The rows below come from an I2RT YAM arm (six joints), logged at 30 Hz.
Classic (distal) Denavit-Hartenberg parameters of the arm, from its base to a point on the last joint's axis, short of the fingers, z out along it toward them. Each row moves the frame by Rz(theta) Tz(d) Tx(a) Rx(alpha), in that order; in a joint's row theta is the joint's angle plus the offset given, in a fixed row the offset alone. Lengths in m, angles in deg.
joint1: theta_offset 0, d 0.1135, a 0.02, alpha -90
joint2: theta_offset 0, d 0, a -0.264, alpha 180
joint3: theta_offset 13.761, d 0, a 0.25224, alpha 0
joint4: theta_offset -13.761, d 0, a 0.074, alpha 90
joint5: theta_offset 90, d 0, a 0, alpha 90
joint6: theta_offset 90, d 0.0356, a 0, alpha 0
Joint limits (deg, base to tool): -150..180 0..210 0..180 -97..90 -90..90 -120..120
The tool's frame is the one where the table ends.
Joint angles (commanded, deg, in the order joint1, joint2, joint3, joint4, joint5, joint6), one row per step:
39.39 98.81 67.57 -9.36 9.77 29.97
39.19 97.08 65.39 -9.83 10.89 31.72
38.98 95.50 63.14 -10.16 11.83 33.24
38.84 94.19 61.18 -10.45 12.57 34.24
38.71 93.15 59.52 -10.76 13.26 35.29
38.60 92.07 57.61 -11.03 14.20 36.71
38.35 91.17 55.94 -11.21 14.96 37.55
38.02 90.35 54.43 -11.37 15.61 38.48
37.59 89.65 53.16 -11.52 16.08 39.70
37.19 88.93 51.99 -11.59 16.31 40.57
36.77 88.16 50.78 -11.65 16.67 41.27
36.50 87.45 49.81 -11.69 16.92 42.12
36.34 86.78 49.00 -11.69 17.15 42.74
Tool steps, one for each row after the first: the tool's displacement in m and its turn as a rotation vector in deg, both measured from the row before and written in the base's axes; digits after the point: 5 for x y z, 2 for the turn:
-0.00628 -0.00774 -0.00202 0.05 0.83 -2.18
-0.00619 -0.00751 -0.00334 -0.07 0.85 -1.91
-0.00558 -0.00622 -0.00344 -0.29 0.70 -1.35
-0.00470 -0.00534 -0.00347 -0.23 0.70 -1.34
-0.00534 -0.00585 -0.00458 -0.23 0.79 -1.75
-0.00410 -0.00573 -0.00421 -0.44 0.59 -1.36
-0.00346 -0.00564 -0.00379 -0.26 0.56 -1.43
-0.00253 -0.00541 -0.00318 0.11 0.58 -1.61
-0.00246 -0.00488 -0.00249 0.14 0.45 -1.18
-0.00258 -0.00511 -0.00244 -0.04 0.34 -1.16
-0.00243 -0.00382 -0.00151 0.24 0.25 -1.05
-0.00230 -0.00293 -0.00086 0.19 0.09 -0.76

